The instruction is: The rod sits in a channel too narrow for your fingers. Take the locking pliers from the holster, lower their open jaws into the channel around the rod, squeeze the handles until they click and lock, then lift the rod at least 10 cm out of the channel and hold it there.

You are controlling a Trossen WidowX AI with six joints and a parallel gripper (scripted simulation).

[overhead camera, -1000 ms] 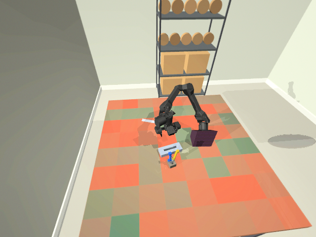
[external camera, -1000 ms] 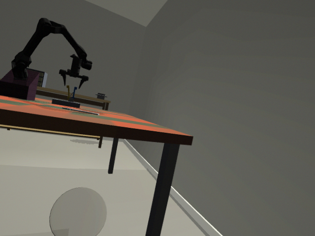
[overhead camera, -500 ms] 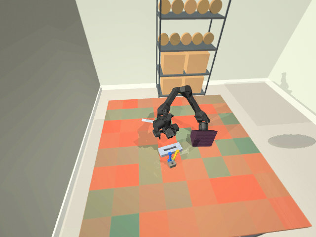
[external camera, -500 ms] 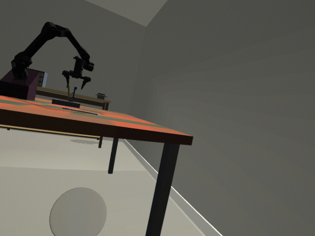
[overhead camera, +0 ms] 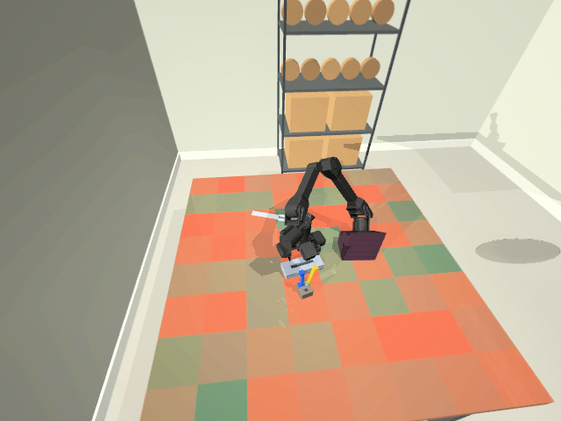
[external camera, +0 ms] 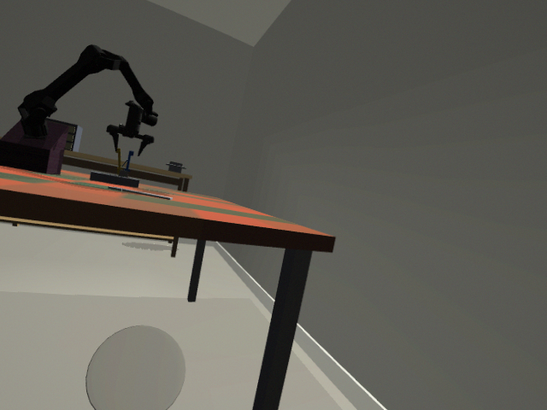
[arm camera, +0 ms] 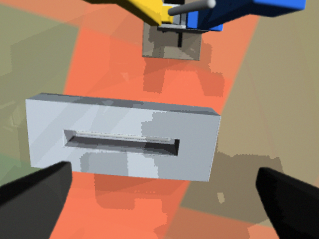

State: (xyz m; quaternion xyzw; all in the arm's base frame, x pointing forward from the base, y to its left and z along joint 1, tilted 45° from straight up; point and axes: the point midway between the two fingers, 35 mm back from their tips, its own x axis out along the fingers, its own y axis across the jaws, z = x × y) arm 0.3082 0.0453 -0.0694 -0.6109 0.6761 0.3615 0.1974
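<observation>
Now: gripper tip 80 mm to the right of the yellow handle, 40 mm above it and 30 mm past it. Round my gripper tip: grey rod: 130 mm below, 30 mm to the right, 30 mm behind; tan holster: 130 mm below, 80 mm to the left, 10 mm behind; grey channel block: 120 mm below, 30 mm to the right, 30 mm behind.
</observation>
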